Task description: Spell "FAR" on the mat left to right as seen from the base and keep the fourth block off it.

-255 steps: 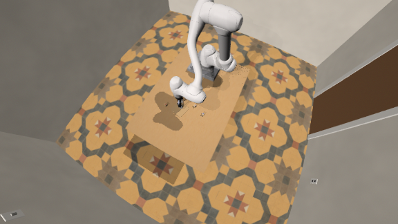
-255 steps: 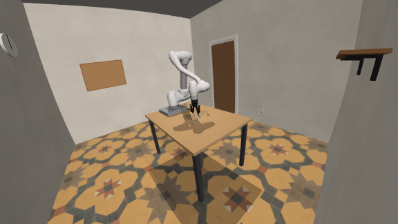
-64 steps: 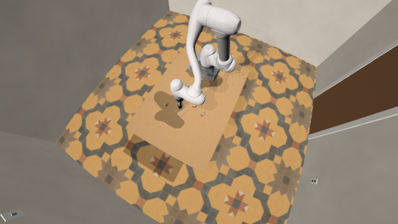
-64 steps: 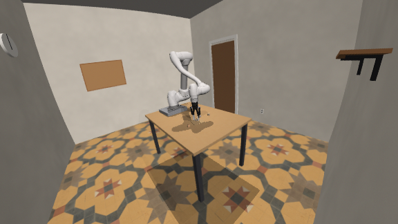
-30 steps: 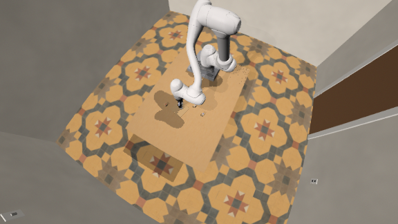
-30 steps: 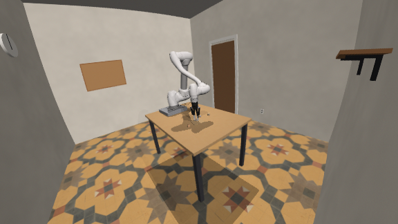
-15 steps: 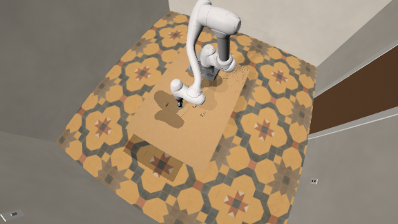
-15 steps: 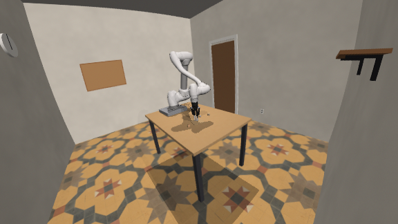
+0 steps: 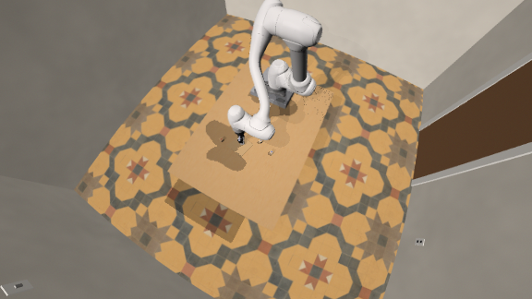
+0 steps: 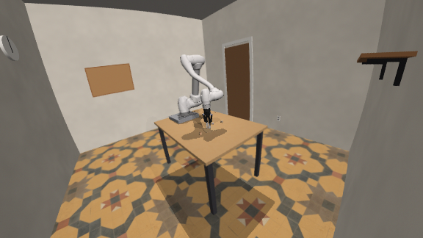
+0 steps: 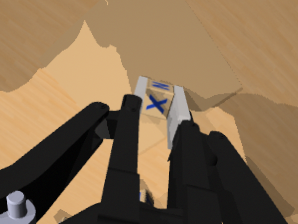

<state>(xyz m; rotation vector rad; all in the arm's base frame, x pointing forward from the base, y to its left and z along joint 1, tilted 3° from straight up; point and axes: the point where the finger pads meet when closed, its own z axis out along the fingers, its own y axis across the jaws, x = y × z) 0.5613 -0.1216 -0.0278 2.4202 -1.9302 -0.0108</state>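
Right now the tan mat is 4 cm below my hand, 3 cm ahead of it and 1 cm to the right of it. Round my hand: R block (16 cm to the right, 3 cm below, 3 cm ahead).
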